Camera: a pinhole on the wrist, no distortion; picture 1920 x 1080 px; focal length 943.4 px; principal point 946.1 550.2 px. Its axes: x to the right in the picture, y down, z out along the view. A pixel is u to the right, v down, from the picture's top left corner.
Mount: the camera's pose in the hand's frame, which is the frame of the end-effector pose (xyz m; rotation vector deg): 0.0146 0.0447 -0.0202 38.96 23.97 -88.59
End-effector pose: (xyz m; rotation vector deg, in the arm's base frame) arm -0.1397 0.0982 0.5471 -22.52 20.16 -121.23
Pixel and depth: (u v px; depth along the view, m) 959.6 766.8 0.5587
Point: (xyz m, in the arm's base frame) -0.2424 0.1931 1.0587
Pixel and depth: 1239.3 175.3 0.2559
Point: -0.1552 0.2848 0.6931
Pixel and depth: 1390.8 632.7 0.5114
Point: -0.3900 0.3476 0.9249
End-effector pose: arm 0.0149 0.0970 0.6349 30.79 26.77 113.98
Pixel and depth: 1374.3 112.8 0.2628
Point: 0.2690 0.0616 0.5719
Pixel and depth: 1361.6 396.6 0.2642
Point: 0.2489 0.1349 0.5931
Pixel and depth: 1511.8 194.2 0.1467
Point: 0.1356 0.0913 0.5869
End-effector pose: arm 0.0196 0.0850 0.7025 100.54 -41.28 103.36
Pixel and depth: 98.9 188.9 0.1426
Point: 0.0991 -0.0687 0.6402
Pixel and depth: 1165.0 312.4 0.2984
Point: 0.2623 0.1193 0.5999
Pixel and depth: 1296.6 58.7 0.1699
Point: 0.1331 0.1211 0.6049
